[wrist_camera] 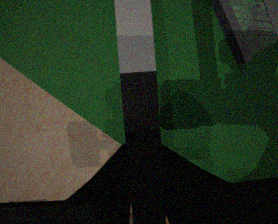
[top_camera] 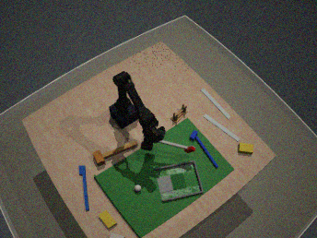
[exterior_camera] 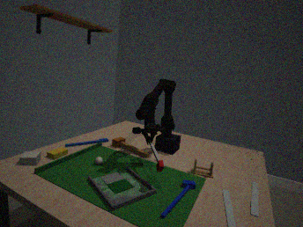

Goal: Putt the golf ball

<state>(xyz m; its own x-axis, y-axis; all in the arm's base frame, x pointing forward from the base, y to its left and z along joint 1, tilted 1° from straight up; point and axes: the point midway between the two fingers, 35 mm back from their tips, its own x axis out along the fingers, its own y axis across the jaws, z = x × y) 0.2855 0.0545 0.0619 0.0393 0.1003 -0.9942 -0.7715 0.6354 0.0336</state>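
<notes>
The red putter lies 90 mm to the left of my gripper tip, 70 mm ahead of it and 10 mm above it. From my gripper tip the other things lie so: blue putter (290 mm to the left, 150 mm ahead, 110 mm below); white golf ball (200 mm ahead, 190 mm to the right, 100 mm below); small wooden stand (280 mm to the left, 150 mm behind, 90 mm below).
</notes>
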